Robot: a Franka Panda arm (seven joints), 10 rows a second.
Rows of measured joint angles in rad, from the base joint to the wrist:
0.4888, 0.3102, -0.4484, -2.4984, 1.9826, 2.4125, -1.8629
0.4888, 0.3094, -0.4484, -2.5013, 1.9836, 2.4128, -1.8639
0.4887, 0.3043, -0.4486, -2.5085, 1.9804, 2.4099, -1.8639
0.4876, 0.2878, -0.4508, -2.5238, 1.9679, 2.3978, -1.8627
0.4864, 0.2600, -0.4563, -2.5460, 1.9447, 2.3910, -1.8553
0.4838, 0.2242, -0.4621, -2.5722, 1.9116, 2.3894, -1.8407
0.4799, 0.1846, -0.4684, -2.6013, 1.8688, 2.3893, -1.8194
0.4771, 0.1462, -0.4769, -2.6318, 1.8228, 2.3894, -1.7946
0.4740, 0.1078, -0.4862, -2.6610, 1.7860, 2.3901, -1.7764
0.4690, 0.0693, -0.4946, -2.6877, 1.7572, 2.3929, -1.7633
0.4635, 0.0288, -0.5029, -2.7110, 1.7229, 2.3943, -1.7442
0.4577, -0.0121, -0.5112, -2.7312, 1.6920, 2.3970, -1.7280
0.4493, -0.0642, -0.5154, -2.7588, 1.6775, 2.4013, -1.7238
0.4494, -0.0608, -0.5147, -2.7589, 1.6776, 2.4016, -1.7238
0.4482, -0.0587, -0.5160, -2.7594, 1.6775, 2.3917, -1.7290
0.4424, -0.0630, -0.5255, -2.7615, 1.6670, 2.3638, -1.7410
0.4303, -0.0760, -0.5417, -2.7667, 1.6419, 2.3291, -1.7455
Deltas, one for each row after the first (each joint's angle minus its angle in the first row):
0.0000, -0.0008, 0.0000, -0.0029, 0.0010, 0.0003, -0.0010
-0.0001, -0.0059, -0.0002, -0.0101, -0.0022, -0.0026, -0.0010
-0.0012, -0.0224, -0.0024, -0.0254, -0.0147, -0.0147, 0.0002
-0.0024, -0.0502, -0.0079, -0.0476, -0.0379, -0.0215, 0.0076
-0.0050, -0.0860, -0.0137, -0.0738, -0.0710, -0.0231, 0.0222
-0.0089, -0.1256, -0.0200, -0.1029, -0.1138, -0.0232, 0.0435
-0.0117, -0.1640, -0.0285, -0.1334, -0.1598, -0.0231, 0.0683
-0.0148, -0.2024, -0.0378, -0.1626, -0.1966, -0.0224, 0.0865
-0.0198, -0.2409, -0.0462, -0.1893, -0.2254, -0.0196, 0.0996
-0.0253, -0.2814, -0.0545, -0.2126, -0.2597, -0.0182, 0.1187
-0.0311, -0.3223, -0.0628, -0.2328, -0.2906, -0.0155, 0.1349
-0.0395, -0.3744, -0.0670, -0.2604, -0.3051, -0.0112, 0.1391
-0.0394, -0.3710, -0.0663, -0.2605, -0.3050, -0.0109, 0.1391
-0.0406, -0.3689, -0.0676, -0.2610, -0.3051, -0.0208, 0.1339
-0.0464, -0.3732, -0.0771, -0.2631, -0.3156, -0.0487, 0.1219
-0.0585, -0.3862, -0.0933, -0.2683, -0.3407, -0.0834, 0.1174

